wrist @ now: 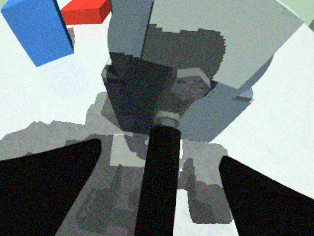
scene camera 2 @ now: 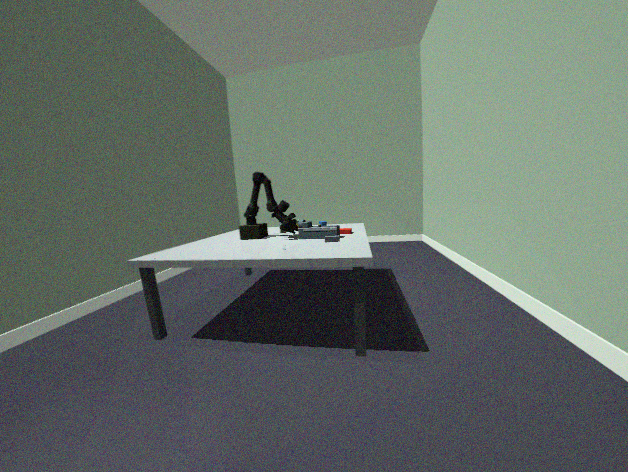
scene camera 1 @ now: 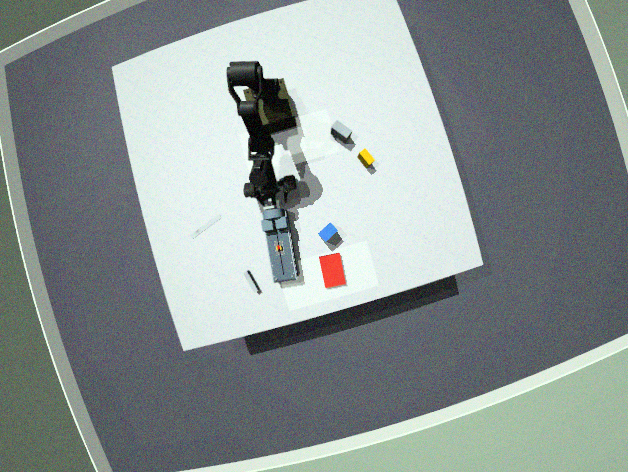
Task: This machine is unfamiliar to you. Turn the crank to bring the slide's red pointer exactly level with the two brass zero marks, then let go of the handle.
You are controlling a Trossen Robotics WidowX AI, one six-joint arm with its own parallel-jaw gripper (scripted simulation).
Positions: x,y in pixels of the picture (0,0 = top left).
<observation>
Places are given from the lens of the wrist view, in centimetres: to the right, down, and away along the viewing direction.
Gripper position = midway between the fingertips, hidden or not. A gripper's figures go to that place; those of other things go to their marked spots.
my gripper (wrist: 161,155): 0, 2, 9
slide machine (wrist: 133,84): -1, -2, 8
</observation>
